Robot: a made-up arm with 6 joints. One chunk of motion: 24 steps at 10 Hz.
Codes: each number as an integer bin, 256 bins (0 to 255) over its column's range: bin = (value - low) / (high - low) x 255, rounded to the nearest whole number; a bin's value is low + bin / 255 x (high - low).
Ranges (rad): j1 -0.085..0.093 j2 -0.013..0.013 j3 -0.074..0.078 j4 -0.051..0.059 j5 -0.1..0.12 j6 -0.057..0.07
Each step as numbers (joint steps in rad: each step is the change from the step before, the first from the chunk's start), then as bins.
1 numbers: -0.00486 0.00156 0.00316 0.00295 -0.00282 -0.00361
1 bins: 115 143 129 125 113 107
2 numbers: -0.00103 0.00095 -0.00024 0.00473 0.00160 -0.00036
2 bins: 120 137 124 129 118 114
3 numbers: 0.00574 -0.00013 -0.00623 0.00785 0.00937 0.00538
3 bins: 130 126 114 136 127 125
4 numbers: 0.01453 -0.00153 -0.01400 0.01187 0.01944 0.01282
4 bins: 143 112 101 146 138 140
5 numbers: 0.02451 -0.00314 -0.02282 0.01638 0.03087 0.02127
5 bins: 157 97 86 156 152 157
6 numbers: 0.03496 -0.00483 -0.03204 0.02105 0.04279 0.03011
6 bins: 172 80 70 167 166 175
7 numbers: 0.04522 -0.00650 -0.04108 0.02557 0.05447 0.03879
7 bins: 187 64 55 178 179 192
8 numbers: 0.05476 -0.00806 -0.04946 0.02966 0.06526 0.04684
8 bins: 200 48 41 187 192 208
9 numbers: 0.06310 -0.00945 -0.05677 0.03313 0.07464 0.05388
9 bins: 212 35 29 195 202 223
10 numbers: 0.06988 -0.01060 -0.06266 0.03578 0.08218 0.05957
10 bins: 222 24 19 201 211 234
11 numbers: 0.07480 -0.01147 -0.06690 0.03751 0.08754 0.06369
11 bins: 229 15 12 205 217 242
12 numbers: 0.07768 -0.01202 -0.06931 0.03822 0.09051 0.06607
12 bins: 233 10 8 207 221 247
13 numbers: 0.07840 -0.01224 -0.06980 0.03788 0.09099 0.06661
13 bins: 234 7 7 206 221 248
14 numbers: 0.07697 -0.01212 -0.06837 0.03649 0.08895 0.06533
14 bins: 232 9 9 203 219 246
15 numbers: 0.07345 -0.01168 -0.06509 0.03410 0.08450 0.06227
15 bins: 227 13 15 197 214 239
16 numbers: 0.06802 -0.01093 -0.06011 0.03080 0.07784 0.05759
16 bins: 219 20 23 190 206 230
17 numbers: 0.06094 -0.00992 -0.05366 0.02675 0.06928 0.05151
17 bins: 209 30 34 180 196 218
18 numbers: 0.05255 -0.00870 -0.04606 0.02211 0.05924 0.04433
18 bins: 197 42 47 169 185 203
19 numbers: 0.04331 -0.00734 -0.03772 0.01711 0.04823 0.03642
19 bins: 184 56 61 158 172 188
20 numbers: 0.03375 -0.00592 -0.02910 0.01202 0.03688 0.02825
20 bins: 170 69 75 146 159 171
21 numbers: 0.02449 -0.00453 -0.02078 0.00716 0.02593 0.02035
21 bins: 157 83 89 135 146 155
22 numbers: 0.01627 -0.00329 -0.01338 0.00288 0.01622 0.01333
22 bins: 145 95 102 125 135 141
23 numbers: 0.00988 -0.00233 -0.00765 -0.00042 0.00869 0.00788
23 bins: 136 105 111 117 126 130
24 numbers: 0.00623 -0.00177 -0.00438 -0.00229 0.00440 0.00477
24 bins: 131 110 117 113 121 124
